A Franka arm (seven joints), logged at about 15 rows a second.
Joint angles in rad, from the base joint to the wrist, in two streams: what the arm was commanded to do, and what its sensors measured. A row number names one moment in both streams.
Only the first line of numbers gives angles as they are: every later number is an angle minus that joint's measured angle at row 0.
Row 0, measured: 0.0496 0.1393 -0.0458 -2.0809 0.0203 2.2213 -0.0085
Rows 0 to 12, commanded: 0.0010 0.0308 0.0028 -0.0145 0.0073 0.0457 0.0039; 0.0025 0.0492 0.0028 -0.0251 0.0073 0.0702 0.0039; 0.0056 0.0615 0.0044 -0.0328 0.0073 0.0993 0.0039; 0.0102 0.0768 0.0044 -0.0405 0.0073 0.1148 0.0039; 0.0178 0.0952 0.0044 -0.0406 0.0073 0.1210 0.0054; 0.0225 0.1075 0.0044 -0.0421 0.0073 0.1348 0.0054; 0.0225 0.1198 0.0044 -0.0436 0.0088 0.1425 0.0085; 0.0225 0.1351 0.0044 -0.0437 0.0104 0.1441 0.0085; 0.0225 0.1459 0.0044 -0.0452 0.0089 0.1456 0.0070; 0.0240 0.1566 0.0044 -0.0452 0.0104 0.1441 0.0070; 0.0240 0.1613 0.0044 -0.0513 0.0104 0.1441 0.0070; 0.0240 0.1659 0.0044 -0.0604 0.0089 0.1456 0.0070; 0.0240 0.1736 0.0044 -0.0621 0.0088 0.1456 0.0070
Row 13, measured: 0.0218 0.1751 0.0042 -0.0360 0.0001 0.1299 0.0002
